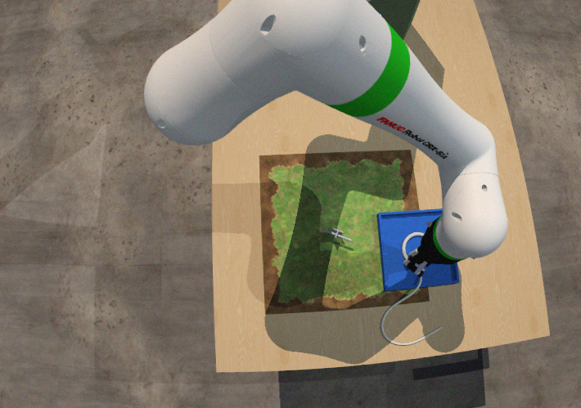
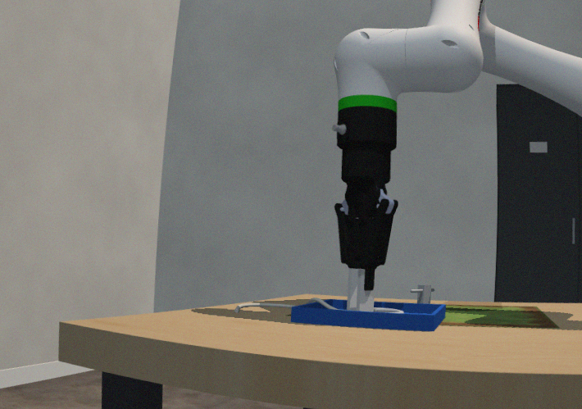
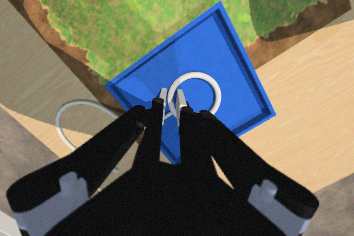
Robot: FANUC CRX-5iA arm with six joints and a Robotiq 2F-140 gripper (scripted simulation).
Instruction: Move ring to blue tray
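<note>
The ring is 3 cm to the left of my hand, 3 cm below it and 2 cm behind it. From my hand the other things lie so: grey stake (14 cm behind, 13 cm to the right, 2 cm below); then green mat (15 cm behind, 11 cm to the right, 5 cm below); then blue tray (3 cm to the left, 3 cm below, 2 cm behind).
</note>
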